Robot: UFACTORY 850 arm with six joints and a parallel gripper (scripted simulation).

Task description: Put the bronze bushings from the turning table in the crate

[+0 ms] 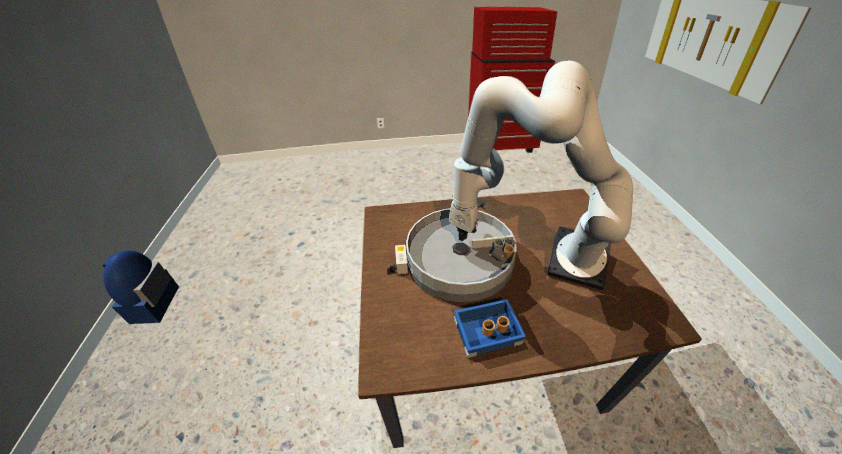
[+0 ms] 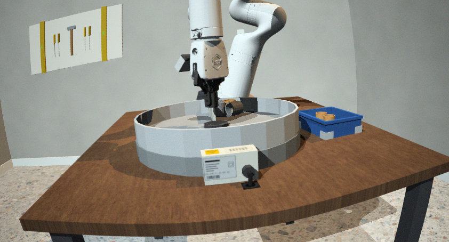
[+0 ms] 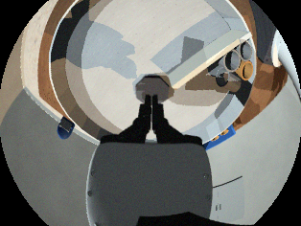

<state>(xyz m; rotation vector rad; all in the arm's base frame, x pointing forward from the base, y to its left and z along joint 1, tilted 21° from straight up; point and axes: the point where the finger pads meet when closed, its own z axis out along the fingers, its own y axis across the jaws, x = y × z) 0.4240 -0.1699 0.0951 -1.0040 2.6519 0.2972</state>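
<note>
Right now the grey turning table is 1 cm ahead of my hand, 1 cm to the left of it and 7 cm below it. The rest, counted from my hand: blue crate: 1 cm behind, 35 cm to the left, 10 cm below.
</note>
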